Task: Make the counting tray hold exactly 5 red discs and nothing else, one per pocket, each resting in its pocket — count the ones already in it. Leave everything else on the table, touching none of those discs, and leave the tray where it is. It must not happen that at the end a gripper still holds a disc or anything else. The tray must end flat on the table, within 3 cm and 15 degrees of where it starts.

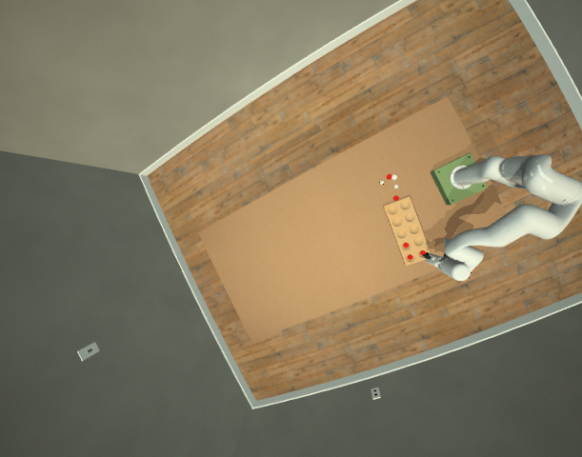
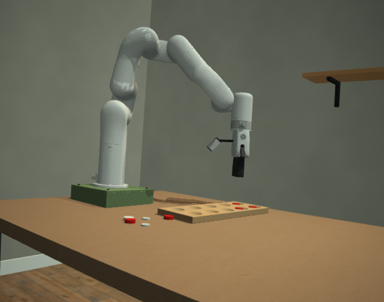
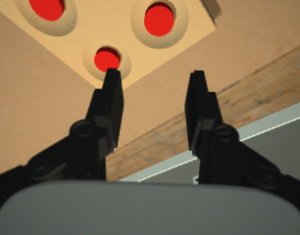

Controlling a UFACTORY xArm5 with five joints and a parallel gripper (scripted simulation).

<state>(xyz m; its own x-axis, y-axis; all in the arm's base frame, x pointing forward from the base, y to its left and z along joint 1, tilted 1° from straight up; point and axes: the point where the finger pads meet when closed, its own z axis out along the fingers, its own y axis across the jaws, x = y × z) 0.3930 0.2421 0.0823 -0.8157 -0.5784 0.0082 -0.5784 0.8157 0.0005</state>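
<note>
Now: the wooden counting tray 150 mm to the right of my hand and 130 mm below it.
</note>
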